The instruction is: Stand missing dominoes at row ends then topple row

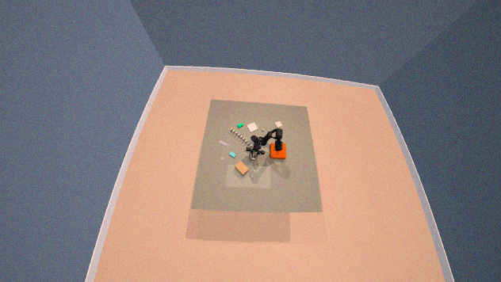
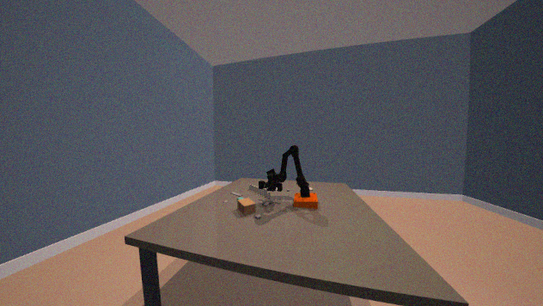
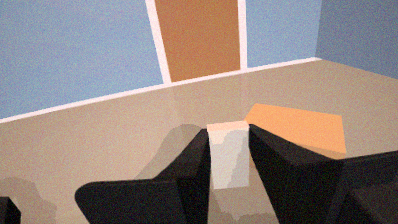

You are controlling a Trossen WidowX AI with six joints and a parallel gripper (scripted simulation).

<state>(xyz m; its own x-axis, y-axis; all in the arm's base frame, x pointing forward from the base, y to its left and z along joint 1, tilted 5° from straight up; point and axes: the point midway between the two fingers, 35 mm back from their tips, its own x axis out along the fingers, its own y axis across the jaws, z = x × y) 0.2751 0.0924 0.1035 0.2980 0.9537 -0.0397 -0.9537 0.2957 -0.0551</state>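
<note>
My gripper tip is 12 cm short of the tan box, 10 cm above it and 6 cm to the right of it. Round my gripper tip: white flat block 42 cm to the right, 12 cm below, 3 cm behind; teal block 21 cm ahead, 12 cm below, 10 cm to the right; pale flat bar 30 cm ahead, 23 cm to the right, 12 cm below.
</note>
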